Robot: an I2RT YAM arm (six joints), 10 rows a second.
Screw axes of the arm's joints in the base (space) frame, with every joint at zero. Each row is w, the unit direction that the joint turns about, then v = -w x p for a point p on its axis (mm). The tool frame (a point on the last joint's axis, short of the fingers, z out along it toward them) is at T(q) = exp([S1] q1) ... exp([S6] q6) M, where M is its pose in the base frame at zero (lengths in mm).
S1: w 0 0 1 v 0 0 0
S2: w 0 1 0 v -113.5 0 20
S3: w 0 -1 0 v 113.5 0 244
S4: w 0 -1 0 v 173.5 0 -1
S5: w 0 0 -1 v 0 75 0
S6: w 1 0 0 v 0 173.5 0
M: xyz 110.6 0 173.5 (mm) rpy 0 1.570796 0 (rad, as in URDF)
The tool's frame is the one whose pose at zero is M.
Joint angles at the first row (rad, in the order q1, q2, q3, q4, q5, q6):
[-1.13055 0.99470 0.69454 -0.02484 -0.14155 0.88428]
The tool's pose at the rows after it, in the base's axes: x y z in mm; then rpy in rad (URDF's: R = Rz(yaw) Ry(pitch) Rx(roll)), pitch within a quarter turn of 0, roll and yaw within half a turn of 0:
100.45, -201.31, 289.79, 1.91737, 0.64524, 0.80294
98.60, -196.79, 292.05, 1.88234, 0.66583, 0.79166
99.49, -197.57, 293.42, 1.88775, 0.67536, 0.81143
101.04, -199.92, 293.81, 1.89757, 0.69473, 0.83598
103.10, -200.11, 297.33, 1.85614, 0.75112, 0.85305
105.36, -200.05, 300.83, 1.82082, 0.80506, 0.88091
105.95, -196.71, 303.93, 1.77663, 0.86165, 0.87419
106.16, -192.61, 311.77, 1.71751, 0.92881, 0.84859
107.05, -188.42, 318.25, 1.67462, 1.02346, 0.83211
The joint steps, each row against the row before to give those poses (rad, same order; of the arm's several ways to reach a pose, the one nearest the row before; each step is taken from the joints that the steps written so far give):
[0.00000 -0.03831 -0.01590 0.02484 -0.00165 -0.02908]
[-0.00001 -0.02729 -0.01474 0.01891 -0.00726 -0.01199]
[0.00002 0.00573 0.00871 -0.00581 -0.01334 -0.01429]
[-0.00022 0.01408 0.00857 0.00144 -0.01279 -0.02513]
[0.00309 0.00128 -0.00311 0.04573 -0.03114 -0.04905]
[0.00280 0.00266 0.00031 0.03632 -0.04138 -0.04907]
[0.00687 -0.01539 -0.01057 0.03483 -0.01273 -0.04304]
[0.00790 -0.01958 0.00358 0.02414 -0.00718 -0.05004]
[0.01212 -0.01666 0.00478 0.01350 -0.00113 -0.08261]

